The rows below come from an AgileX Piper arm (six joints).
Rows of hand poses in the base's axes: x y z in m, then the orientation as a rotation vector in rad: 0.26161, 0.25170, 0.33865, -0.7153, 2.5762, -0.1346; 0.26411, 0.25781, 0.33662, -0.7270, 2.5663, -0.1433; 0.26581, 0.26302, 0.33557, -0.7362, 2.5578, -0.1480; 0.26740, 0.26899, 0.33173, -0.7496, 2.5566, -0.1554; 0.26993, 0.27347, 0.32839, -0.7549, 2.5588, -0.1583; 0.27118, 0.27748, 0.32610, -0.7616, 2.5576, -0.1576; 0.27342, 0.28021, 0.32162, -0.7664, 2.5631, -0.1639; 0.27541, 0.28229, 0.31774, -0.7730, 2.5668, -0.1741; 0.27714, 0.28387, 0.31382, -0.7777, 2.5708, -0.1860; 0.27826, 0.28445, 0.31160, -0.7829, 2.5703, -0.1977; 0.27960, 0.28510, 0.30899, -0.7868, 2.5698, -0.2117; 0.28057, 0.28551, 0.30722, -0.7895, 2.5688, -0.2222; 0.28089, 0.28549, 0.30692, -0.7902, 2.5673, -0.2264; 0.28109, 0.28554, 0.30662, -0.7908, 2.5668, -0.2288; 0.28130, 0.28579, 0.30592, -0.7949, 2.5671, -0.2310; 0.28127, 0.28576, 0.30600, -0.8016, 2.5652, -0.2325; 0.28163, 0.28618, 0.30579, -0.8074, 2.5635, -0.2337
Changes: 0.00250, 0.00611, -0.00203, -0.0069, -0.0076, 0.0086; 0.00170, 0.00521, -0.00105, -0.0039, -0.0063, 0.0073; 0.00159, 0.00597, -0.00384, -0.0081, 0.0013, 0.0079; 0.00253, 0.00448, -0.00334, -0.0037, 0.0030, 0.0025; 0.00125, 0.00401, -0.00229, -0.0009, 0.0008, 0.0049; 0.00224, 0.00273, -0.00448, -0.0065, 0.0054, 0.0007; 0.00199, 0.00208, -0.00388, -0.0093, 0.0037, 0.0017; 0.00173, 0.00158, -0.00392, -0.0100, 0.0032, 0.0001; 0.00112, 0.00058, -0.00222, -0.0092, -0.0007, 0.0016; 0.00134, 0.00065, -0.00261, -0.0105, -0.0014, 0.0004; 0.00097, 0.00041, -0.00177, -0.0077, -0.0016, 0.0003; 0.00032, -0.00002, -0.00030, -0.0028, -0.0018, 0.0002; 0.00020, 0.00005, -0.00030, -0.0017, -0.0006, 0.0001; 0.00021, 0.00025, -0.00070, -0.0025, 0.0012, 0.0022; -0.00003, -0.00003, 0.00008, -0.0023, 0.0000, 0.0046; 0.00036, 0.00042, -0.00021, -0.0019, 0.0000, 0.0040
